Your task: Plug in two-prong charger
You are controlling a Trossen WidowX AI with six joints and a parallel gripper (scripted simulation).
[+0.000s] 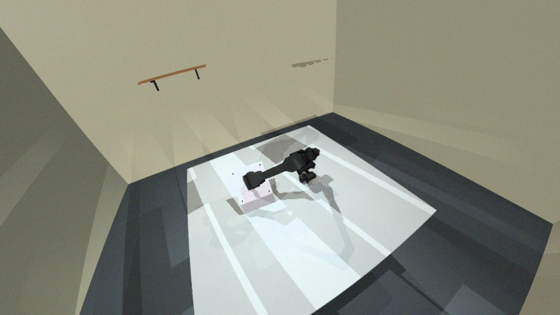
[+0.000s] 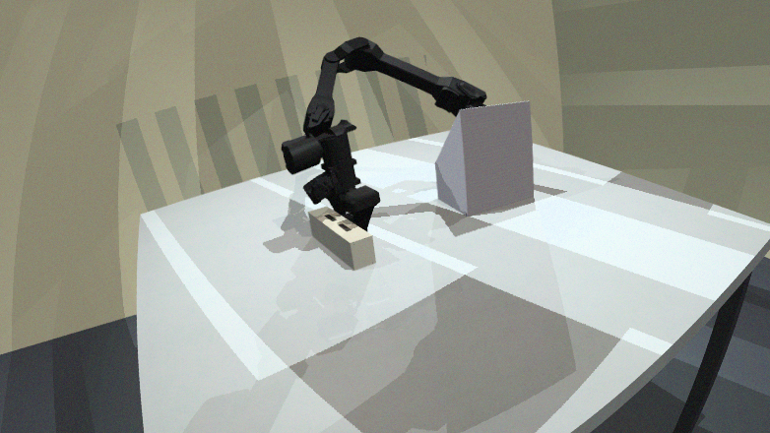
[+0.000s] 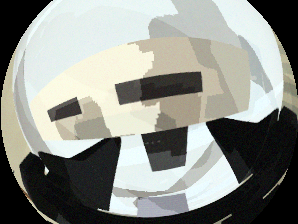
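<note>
Right now the black two-prong charger is 10 mm ahead of my gripper tip and 10 mm above it.
</note>
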